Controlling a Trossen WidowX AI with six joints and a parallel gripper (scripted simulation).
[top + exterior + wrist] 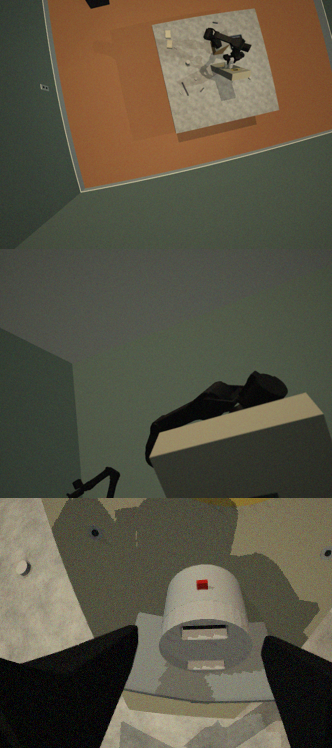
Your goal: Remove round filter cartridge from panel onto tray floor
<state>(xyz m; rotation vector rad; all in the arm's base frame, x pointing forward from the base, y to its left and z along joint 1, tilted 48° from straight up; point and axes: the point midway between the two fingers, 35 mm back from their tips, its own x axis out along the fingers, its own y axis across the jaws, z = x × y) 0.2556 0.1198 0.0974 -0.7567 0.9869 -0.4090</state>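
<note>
Right now the round filter cartridge is 1 cm below my gripper tip and 1 cm ahead of it. From my gripper tip the other things lie so: grey square tray: 33 cm behind, 27 cm to the left, 22 cm below.
</note>
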